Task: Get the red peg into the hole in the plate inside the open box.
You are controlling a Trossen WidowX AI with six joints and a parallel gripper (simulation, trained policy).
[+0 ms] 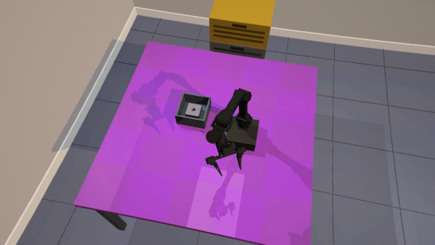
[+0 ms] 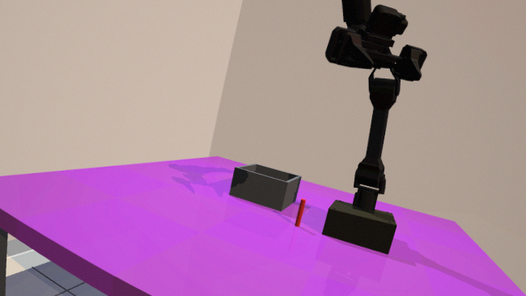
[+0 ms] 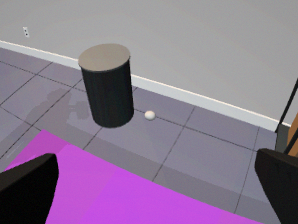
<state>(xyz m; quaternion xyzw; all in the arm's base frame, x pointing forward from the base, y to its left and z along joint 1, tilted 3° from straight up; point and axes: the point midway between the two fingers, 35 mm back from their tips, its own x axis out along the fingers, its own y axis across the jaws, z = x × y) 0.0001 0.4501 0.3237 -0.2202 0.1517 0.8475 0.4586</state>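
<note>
My gripper tip is 36 cm above the red peg, 33 cm to the left of it and 17 cm short of it. Also, from my gripper tip: grey box 51 cm to the right, 38 cm below, 35 cm ahead; then plate 51 cm to the right, 36 cm below, 35 cm ahead.
</note>
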